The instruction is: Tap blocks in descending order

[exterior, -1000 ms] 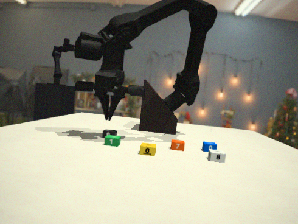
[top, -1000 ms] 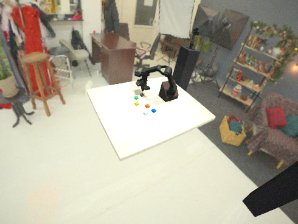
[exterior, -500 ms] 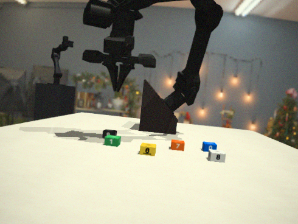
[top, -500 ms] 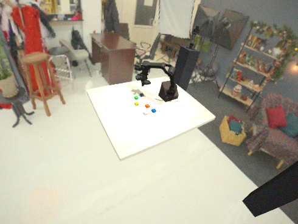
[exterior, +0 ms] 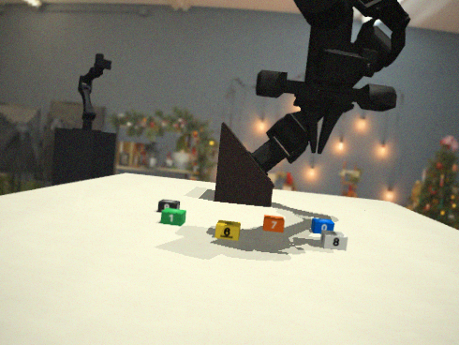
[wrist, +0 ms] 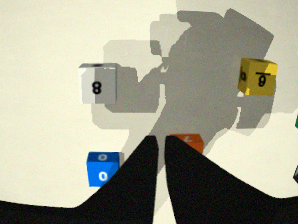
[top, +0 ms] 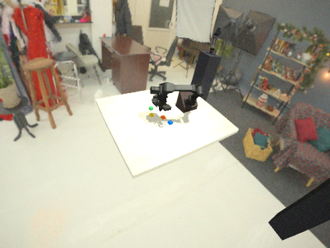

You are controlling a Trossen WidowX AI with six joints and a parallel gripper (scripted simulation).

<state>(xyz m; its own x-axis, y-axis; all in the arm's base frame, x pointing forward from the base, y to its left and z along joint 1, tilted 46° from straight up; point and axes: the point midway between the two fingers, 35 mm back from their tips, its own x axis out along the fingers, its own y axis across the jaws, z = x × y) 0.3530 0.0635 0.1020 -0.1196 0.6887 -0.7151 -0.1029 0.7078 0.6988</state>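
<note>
Now: the white 8 block 120 mm below my gripper tip, 40 mm to the left of it and 10 mm behind it. Also, from my gripper tip: orange 7 block: 120 mm below, 70 mm behind, 50 mm to the right; then yellow 6 block: 120 mm below, 110 mm to the right, 10 mm ahead; then blue 0 block: 120 mm below, 100 mm behind, 30 mm to the left.
</note>
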